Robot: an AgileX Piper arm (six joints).
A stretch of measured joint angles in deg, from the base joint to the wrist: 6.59, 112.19, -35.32, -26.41, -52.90, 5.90; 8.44, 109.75, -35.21, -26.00, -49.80, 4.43; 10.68, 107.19, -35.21, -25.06, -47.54, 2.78; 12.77, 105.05, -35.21, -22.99, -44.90, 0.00; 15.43, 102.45, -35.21, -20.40, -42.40, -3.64; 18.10, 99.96, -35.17, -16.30, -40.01, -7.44; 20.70, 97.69, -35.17, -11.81, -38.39, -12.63; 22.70, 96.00, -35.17, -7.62, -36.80, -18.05; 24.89, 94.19, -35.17, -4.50, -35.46, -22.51; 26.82, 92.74, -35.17, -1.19, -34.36, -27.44; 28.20, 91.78, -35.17, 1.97, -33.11, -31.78; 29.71, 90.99, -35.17, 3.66, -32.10, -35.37; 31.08, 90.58, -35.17, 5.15, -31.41, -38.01; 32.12, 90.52, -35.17, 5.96, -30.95, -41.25; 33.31, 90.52, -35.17, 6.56, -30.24, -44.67; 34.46, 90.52, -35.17, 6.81, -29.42, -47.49; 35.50, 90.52, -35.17, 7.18, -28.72, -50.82
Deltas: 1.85, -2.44, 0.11, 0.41, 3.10, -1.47; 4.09, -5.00, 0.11, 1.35, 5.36, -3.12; 6.18, -7.14, 0.11, 3.42, 8.00, -5.90; 8.84, -9.74, 0.11, 6.01, 10.50, -9.54; 11.51, -12.23, 0.15, 10.11, 12.89, -13.34; 14.11, -14.50, 0.15, 14.60, 14.51, -18.53; 16.11, -16.19, 0.15, 18.79, 16.10, -23.95; 18.30, -18.00, 0.15, 21.91, 17.44, -28.41; 20.23, -19.45, 0.15, 25.22, 18.54, -33.34; 21.61, -20.41, 0.15, 28.38, 19.79, -37.68; 23.12, -21.20, 0.15, 30.07, 20.80, -41.27; 24.49, -21.61, 0.15, 31.56, 21.49, -43.91; 25.53, -21.67, 0.15, 32.37, 21.95, -47.15; 26.72, -21.67, 0.15, 32.97, 22.66, -50.57; 27.87, -21.67, 0.15, 33.22, 23.48, -53.39; 28.91, -21.67, 0.15, 33.59, 24.18, -56.72
